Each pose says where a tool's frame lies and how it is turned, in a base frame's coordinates. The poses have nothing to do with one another.
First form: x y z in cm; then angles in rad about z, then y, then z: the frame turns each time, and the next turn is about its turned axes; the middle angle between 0 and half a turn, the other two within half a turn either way.
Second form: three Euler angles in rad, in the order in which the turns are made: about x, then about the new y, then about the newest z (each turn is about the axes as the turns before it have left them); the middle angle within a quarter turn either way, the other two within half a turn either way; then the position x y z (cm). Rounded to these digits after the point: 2 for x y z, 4 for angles.
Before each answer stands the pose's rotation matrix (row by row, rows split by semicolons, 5 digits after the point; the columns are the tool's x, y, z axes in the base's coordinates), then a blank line. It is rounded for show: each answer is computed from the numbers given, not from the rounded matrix.
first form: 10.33 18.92 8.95 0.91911 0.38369 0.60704
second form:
0.00841 -0.97385 0.22705; 0.95152 0.07761 0.29763; -0.30746 0.21354 0.92729

-0.3106 0.2290 1.5622 10.33 18.92 8.95
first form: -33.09 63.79 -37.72 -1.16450 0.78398 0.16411
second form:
0.42617 0.86053 0.27906; -0.57716 0.49617 -0.64862; -0.69662 0.11536 0.70811

0.7416 0.2828 -1.1110 -33.09 63.79 -37.72
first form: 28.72 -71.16 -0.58 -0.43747 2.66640 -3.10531
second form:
0.78957 -0.45259 0.41442; -0.40932 -0.89157 -0.19382; 0.45721 -0.01660 -0.88920

2.9270 0.4273 0.5205 28.72 -71.16 -0.58
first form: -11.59 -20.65 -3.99 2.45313 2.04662 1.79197
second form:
-0.69747 -0.20574 -0.68644; -0.68957 0.45335 0.56477; 0.19501 0.86726 -0.45807

-2.2523 -0.7566 2.8548 -11.59 -20.65 -3.99
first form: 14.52 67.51 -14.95 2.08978 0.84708 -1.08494
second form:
0.61447 -0.69591 -0.37168; 0.70710 0.27683 0.65068; -0.34992 -0.66263 0.66217

-0.7766 -0.3808 0.8475 14.52 67.51 -14.95
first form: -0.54 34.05 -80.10 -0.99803 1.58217 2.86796
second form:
0.23304 -0.80747 0.54192; 0.13725 -0.52438 -0.84035; 0.96273 0.27021 -0.01137

1.5843 0.5727 1.2898 -0.54 34.05 -80.10
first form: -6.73 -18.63 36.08 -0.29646 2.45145 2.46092
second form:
0.75701 0.23710 0.60887; 0.42678 -0.88502 -0.18599; 0.49477 0.40065 -0.77116

2.9049 0.6546 -0.3035 -6.73 -18.63 36.08
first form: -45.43 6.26 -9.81 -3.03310 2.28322 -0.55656
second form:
0.49455 0.43522 -0.75233; 0.58526 -0.80669 -0.08194; -0.64256 -0.39978 -0.65367

3.0169 -0.8516 -0.7217 -45.43 6.26 -9.81
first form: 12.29 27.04 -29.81 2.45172 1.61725 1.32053
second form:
-0.60774 -0.19232 -0.77049; -0.75462 -0.16239 0.63575; -0.24739 0.96780 -0.04644

-1.6437 -0.8796 2.8351 12.29 27.04 -29.81
